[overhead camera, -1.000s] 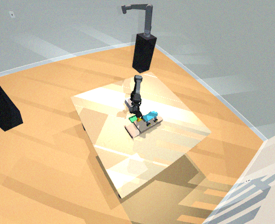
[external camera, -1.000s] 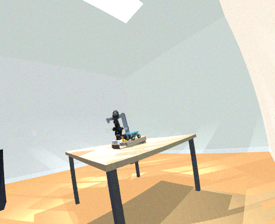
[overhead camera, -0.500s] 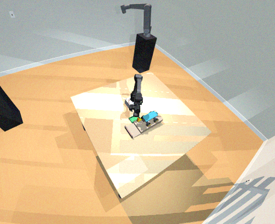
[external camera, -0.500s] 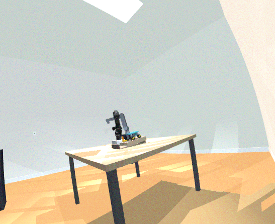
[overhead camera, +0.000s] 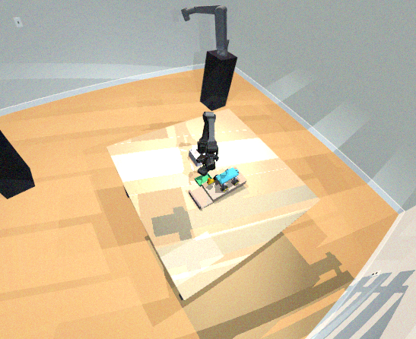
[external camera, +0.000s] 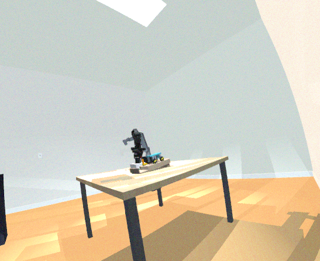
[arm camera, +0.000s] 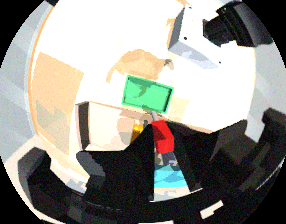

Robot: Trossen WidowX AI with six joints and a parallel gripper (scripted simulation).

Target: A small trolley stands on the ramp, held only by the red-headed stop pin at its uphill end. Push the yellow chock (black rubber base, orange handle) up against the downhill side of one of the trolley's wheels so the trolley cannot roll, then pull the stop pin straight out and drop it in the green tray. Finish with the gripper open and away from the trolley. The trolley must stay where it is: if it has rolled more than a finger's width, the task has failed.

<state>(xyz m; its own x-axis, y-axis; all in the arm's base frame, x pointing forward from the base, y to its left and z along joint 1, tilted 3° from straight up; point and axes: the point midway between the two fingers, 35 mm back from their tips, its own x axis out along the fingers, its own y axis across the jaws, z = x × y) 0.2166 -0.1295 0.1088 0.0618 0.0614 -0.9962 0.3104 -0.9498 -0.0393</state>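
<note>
Right now my gripper tip is 14 cm above the green tray and 2 cm past it. Round my gripper tip: red-headed stop pin: right at my gripper tip; teal trolley: 11 cm ahead, 9 cm to the left, 3 cm below; yellow chock: 5 cm below, 5 cm ahead.
</note>
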